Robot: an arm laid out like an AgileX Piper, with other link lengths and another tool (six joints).
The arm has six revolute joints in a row. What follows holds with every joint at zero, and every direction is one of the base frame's.
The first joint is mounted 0.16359 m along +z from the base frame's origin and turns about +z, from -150 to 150 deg.
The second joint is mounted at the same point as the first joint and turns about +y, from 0 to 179.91 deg.
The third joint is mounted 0.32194 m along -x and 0.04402 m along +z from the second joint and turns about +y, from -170 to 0 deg.
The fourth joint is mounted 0.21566 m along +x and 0.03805 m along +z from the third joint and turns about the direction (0.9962, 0, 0.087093), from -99.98 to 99.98 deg.
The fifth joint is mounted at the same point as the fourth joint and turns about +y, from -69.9 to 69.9 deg.
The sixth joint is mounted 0.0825 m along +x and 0.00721 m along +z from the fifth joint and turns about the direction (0.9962, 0, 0.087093), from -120 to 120 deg.
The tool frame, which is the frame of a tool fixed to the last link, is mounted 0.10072 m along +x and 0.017 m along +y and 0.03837 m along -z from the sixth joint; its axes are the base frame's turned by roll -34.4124, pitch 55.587 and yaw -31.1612 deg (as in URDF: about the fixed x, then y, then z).
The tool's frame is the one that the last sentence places.
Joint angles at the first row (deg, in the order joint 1, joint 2, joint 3, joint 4, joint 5, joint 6):
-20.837 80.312 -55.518 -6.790 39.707 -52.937
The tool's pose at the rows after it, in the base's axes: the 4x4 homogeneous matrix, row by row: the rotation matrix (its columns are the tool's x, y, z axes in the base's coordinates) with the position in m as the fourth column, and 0 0 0 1 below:
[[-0.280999 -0.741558 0.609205 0.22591], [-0.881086 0.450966 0.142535 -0.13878], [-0.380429 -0.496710 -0.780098 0.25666], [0 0 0 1]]
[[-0.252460 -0.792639 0.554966 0.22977], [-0.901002 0.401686 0.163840 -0.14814], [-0.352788 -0.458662 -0.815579 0.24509], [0 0 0 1]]
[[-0.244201 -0.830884 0.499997 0.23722], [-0.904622 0.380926 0.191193 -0.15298], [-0.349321 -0.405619 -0.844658 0.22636], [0 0 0 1]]
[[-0.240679 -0.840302 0.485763 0.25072], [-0.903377 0.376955 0.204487 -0.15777], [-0.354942 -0.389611 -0.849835 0.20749], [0 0 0 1]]
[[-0.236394 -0.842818 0.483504 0.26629], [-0.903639 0.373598 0.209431 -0.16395], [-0.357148 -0.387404 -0.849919 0.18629], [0 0 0 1]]
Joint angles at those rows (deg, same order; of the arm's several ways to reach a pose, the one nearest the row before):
-22.258 81.163 -55.451 -4.234 39.641 -60.184
-23.368 84.015 -55.450 -3.816 39.280 -65.226
-23.588 88.133 -55.405 -3.467 38.421 -67.630
-23.587 92.355 -55.404 -3.048 35.168 -68.279
-23.588 96.969 -55.405 -3.000 30.682 -68.425

